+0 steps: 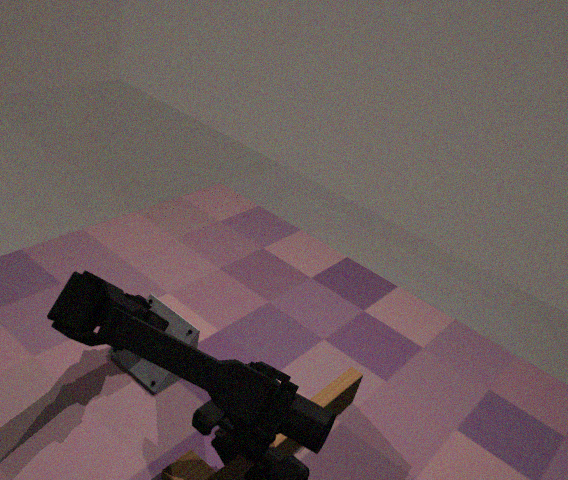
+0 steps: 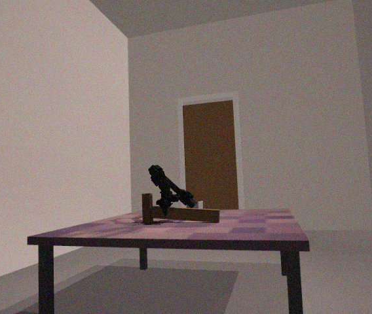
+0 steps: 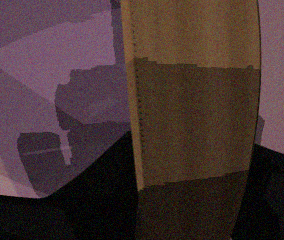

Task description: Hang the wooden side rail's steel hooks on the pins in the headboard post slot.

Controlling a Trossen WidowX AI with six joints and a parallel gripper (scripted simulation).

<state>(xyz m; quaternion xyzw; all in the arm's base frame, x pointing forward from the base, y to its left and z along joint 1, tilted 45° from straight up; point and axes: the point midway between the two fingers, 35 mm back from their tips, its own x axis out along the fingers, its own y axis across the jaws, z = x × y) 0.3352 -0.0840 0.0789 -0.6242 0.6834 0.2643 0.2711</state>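
Right now my gripper tip is 1 cm past the upright headboard post, 12 cm to the left of it and 4 cm below it.
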